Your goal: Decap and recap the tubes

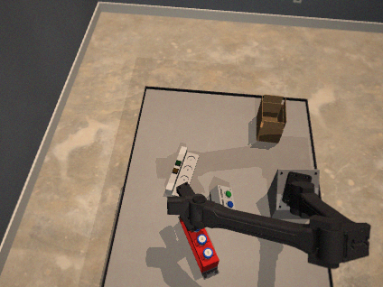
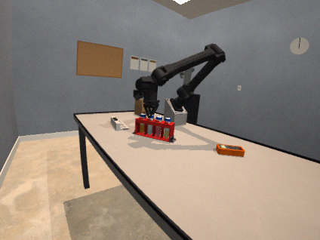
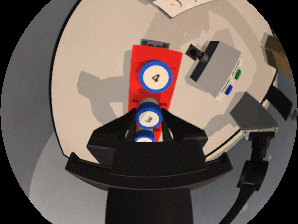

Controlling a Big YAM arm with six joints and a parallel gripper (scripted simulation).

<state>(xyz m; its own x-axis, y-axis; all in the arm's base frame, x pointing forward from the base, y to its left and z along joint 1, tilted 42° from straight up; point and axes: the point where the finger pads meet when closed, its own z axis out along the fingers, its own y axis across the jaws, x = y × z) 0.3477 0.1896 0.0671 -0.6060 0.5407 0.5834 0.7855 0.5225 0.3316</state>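
My gripper is now 30 mm short of the blue tube cap and 40 mm to the left of it. Round my hand: green key (110 mm behind, 170 mm to the right, 50 mm below); then key housing (100 mm behind, 150 mm to the right, 60 mm below); then blue key (120 mm behind, 130 mm to the right, 50 mm below).
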